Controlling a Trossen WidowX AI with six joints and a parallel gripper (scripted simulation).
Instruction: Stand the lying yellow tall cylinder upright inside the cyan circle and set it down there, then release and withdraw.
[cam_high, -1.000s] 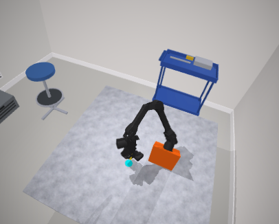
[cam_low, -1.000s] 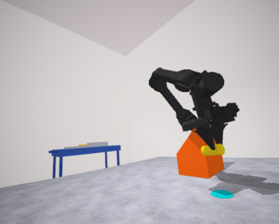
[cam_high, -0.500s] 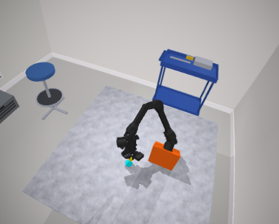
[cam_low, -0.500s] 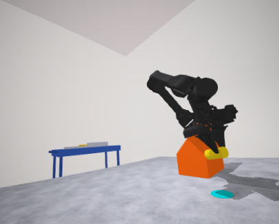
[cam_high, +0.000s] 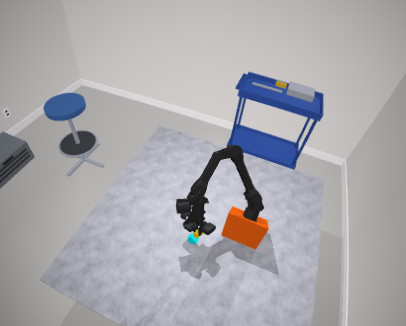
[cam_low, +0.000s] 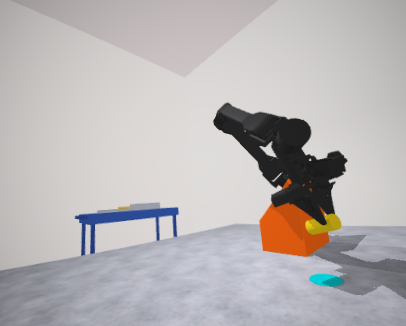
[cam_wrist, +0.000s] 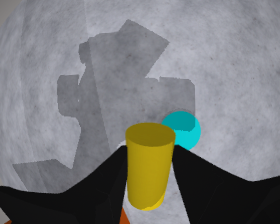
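Now: gripper tip 110 mm above the cyan circle, 20 mm to the left of it and 20 mm short of it. The rest, counted from my gripper tip: yellow tall cylinder 20 mm to the right, 10 mm below, 10 mm behind.
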